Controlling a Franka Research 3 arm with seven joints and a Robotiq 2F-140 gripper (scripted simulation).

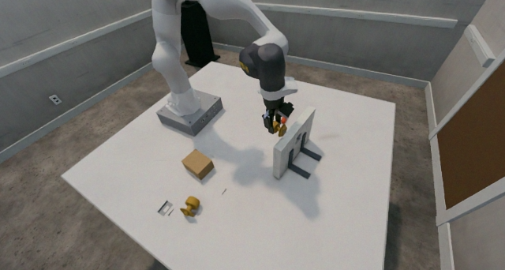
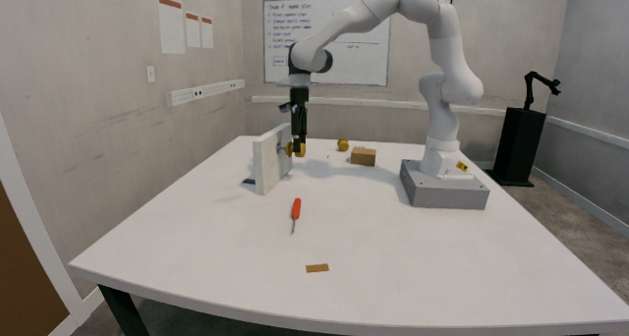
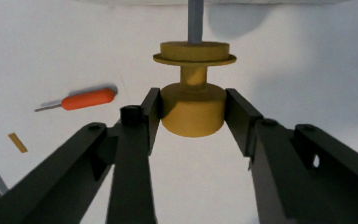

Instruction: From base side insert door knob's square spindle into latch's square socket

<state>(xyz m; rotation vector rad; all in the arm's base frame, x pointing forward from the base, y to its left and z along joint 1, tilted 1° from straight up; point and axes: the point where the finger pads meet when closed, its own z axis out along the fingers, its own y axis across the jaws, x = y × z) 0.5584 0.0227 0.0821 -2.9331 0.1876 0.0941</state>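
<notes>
Right now my hand is 100 mm short of the latch socket, 20 mm above it and 10 mm to the left of it. Round my hand: cardboard box (290 mm to the right, 270 mm behind, 140 mm below); white wooden panel (100 mm ahead, 40 mm below, 10 mm to the right); orange screwdriver (270 mm to the left, 150 mm below, 40 mm behind).
</notes>
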